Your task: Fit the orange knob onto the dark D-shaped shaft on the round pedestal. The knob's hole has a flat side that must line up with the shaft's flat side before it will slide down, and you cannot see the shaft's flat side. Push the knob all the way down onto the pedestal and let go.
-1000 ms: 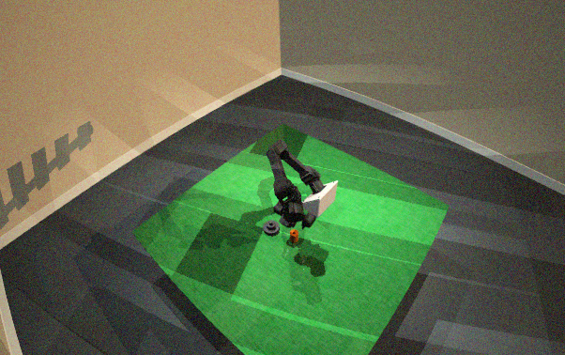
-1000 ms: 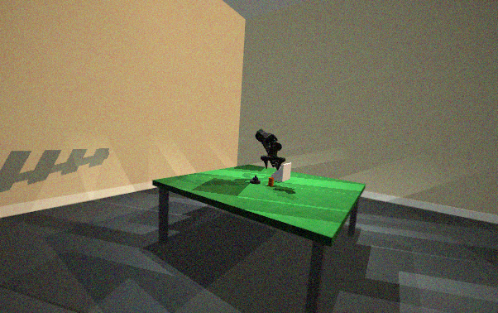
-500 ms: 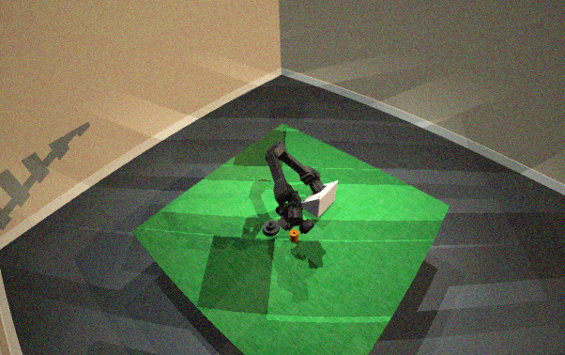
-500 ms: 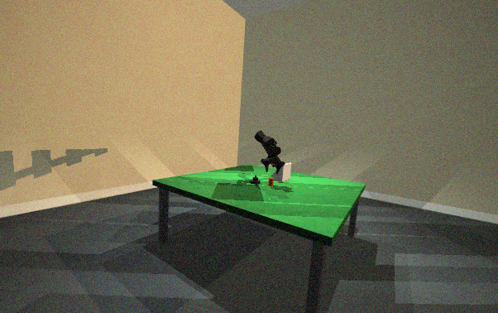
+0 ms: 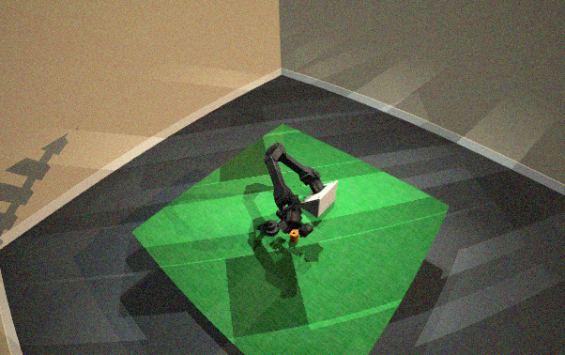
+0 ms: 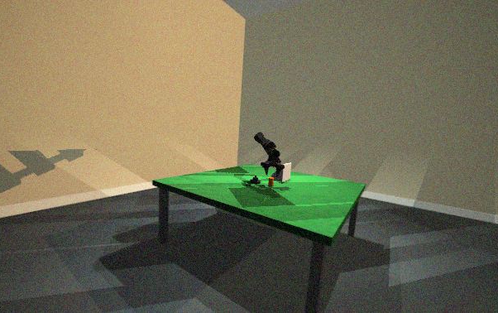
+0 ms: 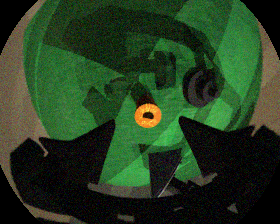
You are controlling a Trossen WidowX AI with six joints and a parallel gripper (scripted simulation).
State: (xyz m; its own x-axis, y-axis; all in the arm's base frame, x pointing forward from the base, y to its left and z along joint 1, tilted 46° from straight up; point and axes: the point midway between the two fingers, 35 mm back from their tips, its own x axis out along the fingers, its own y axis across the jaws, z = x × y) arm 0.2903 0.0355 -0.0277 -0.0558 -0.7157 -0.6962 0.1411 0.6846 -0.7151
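The orange knob is 4 cm below my gripper tip. Also, from my gripper tip: round pedestal 13 cm to the right, 4 cm below, 2 cm ahead.
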